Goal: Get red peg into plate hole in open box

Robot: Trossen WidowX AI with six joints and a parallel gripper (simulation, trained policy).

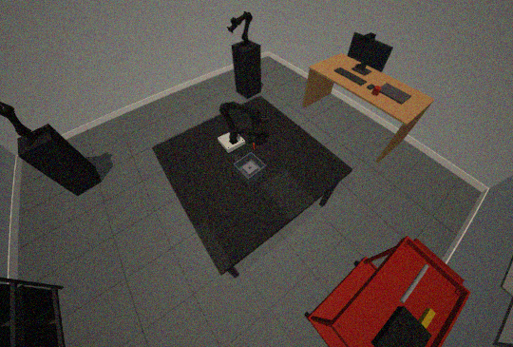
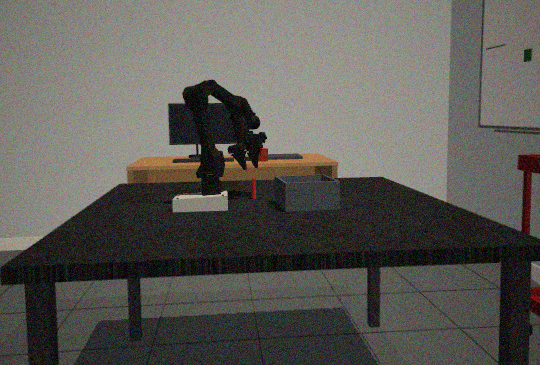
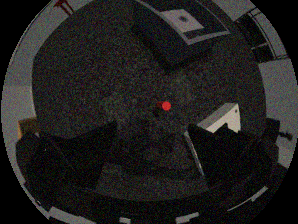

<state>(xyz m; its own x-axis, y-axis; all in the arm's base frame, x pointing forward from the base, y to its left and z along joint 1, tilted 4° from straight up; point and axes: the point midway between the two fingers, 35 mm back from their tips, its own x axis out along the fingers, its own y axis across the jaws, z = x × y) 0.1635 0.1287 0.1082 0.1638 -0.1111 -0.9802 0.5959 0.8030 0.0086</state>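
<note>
The red peg lies 70 mm below my gripper tip, 30 mm to the right of it and 10 mm ahead of it. The rest, counted from my gripper tip: plate 210 mm to the right, 160 mm ahead, 70 mm below; grey box 210 mm to the right, 160 mm ahead, 90 mm below.
</note>
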